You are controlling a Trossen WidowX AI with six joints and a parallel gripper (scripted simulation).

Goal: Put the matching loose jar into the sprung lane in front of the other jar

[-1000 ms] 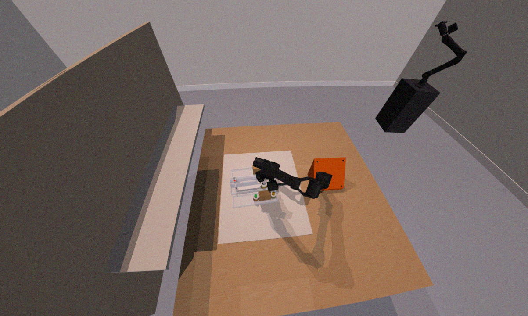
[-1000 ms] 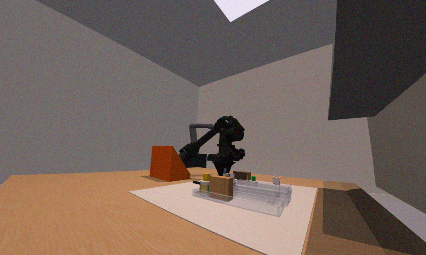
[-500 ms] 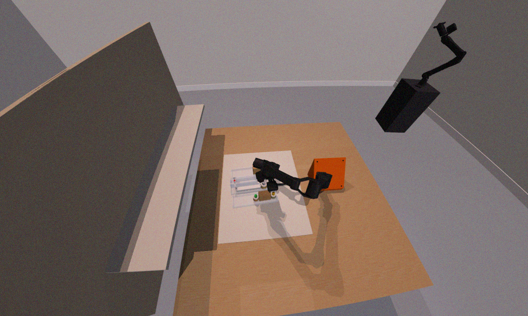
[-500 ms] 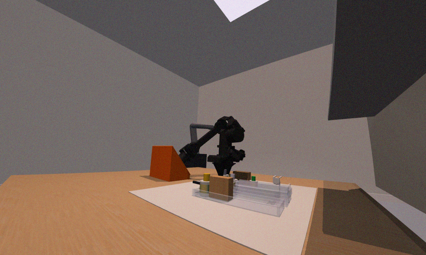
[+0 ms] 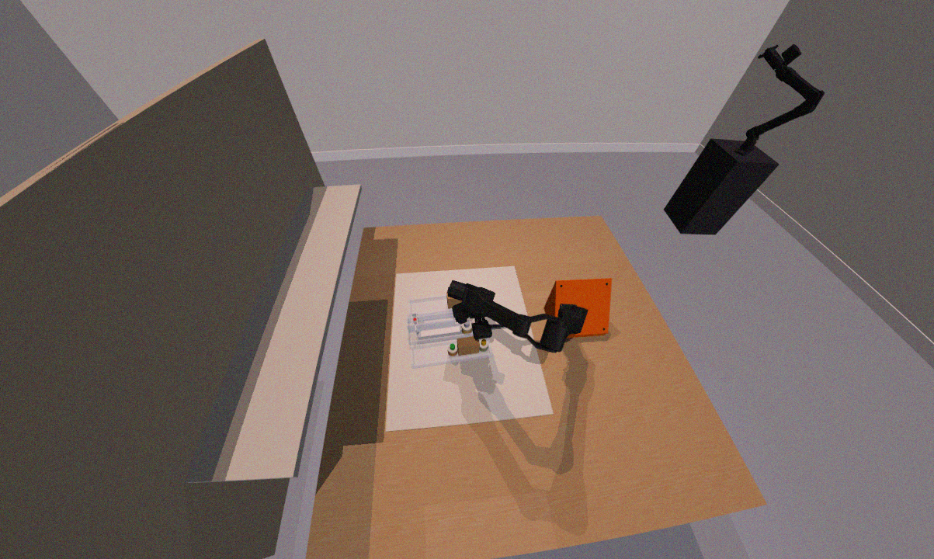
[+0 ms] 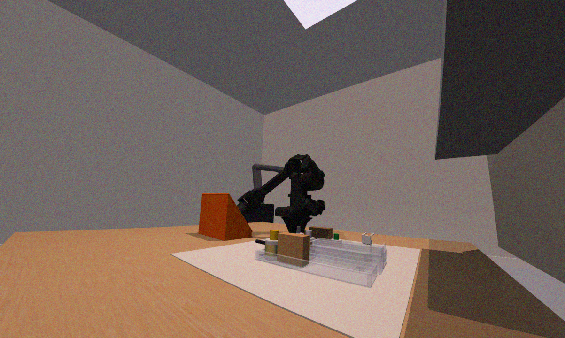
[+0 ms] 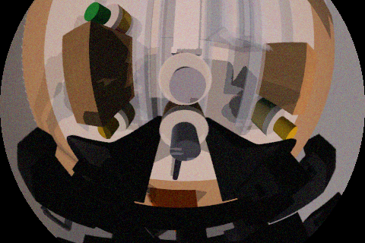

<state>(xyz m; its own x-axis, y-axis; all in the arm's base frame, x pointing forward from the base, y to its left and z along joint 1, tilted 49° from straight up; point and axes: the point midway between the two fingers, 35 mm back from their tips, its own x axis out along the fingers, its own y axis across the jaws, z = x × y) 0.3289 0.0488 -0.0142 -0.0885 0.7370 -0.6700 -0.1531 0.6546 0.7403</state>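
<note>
Now: the black rod 110 mm behind my gripper tip, 20 mm to the right of it and 30 mm below it. Round my gripper tip: ledge (500 mm ahead, 60 mm to the left, 330 mm above).
</note>
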